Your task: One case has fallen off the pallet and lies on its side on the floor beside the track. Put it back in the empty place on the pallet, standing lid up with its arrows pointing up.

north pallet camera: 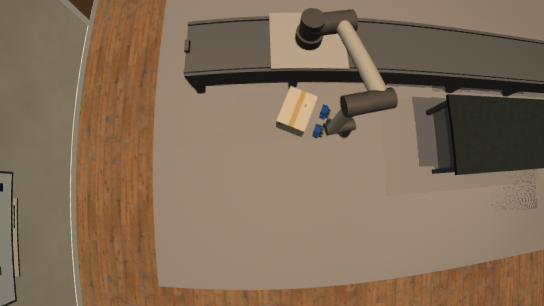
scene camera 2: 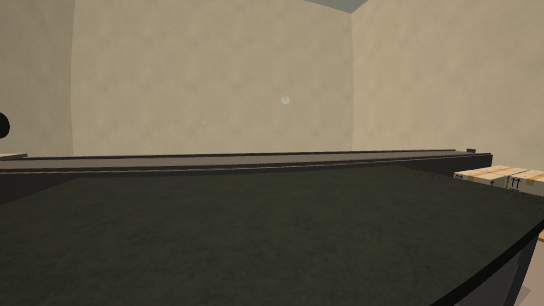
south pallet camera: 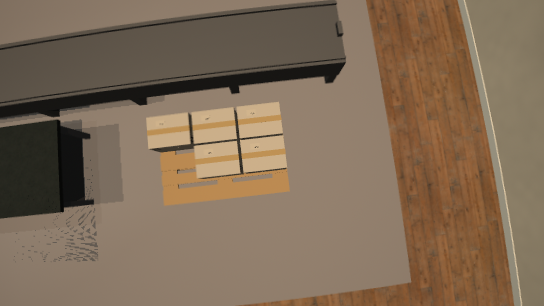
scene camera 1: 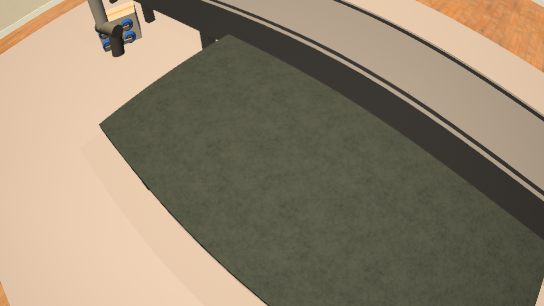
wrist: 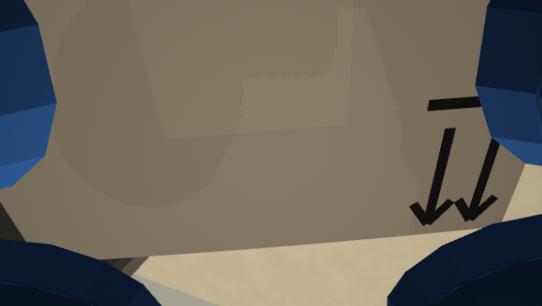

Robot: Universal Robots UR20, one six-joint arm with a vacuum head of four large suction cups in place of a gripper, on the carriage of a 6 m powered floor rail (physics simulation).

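Places are measured from the arm's base along level axes (x ahead, y left, z up), in millimetres.
Pixels of known places: end effector, tool point: (north pallet camera: 317, 120) (wrist: 271, 208).
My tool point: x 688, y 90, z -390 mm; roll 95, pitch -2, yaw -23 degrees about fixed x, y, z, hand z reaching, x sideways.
Observation:
Behind a point stands the place of what it marks.
The loose case (north pallet camera: 297, 111) {x 622, y -114, z -280 mm} (scene camera 1: 121, 11) {x 536, y -75, z -285 mm} (wrist: 290, 190) {x 665, y 8, z -336 mm} stands on the floor beside the track, turned at an angle, its taped lid facing up in the north pallet camera. In the wrist view its side fills most of the picture, with two arrows pointing to the picture's lower edge. My gripper (north pallet camera: 321, 121) {x 688, y 90, z -390 mm} (scene camera 1: 117, 36) {x 688, y 90, z -390 mm} (wrist: 270, 150) faces that side with its cups, a small gap away, holding nothing. The pallet (south pallet camera: 225, 193) {x 1300, y 4545, z -427 mm} carries several cases (south pallet camera: 215, 125) {x 706, y 4565, z -136 mm} (scene camera 2: 500, 172) {x 757, y 4488, z -137 mm}, lids up. Its empty place is at the near left corner in the south pallet camera, with bare boards showing.
The long rail track (north pallet camera: 225, 45) (south pallet camera: 200, 57) (scene camera 1: 425, 60) (scene camera 2: 200, 163) runs behind. The arm's carriage (north pallet camera: 282, 50) {x 121, y -243, z 0 mm} is at its north part. A dark green table (scene camera 1: 300, 150) {x 831, y 2139, z -40 mm} (scene camera 2: 250, 225) {x 1008, y 2134, z -40 mm} (north pallet camera: 500, 135) {x 923, y 2039, z -40 mm} (south pallet camera: 30, 170) {x 917, y 2937, z -41 mm} stands between the loose case and the pallet.

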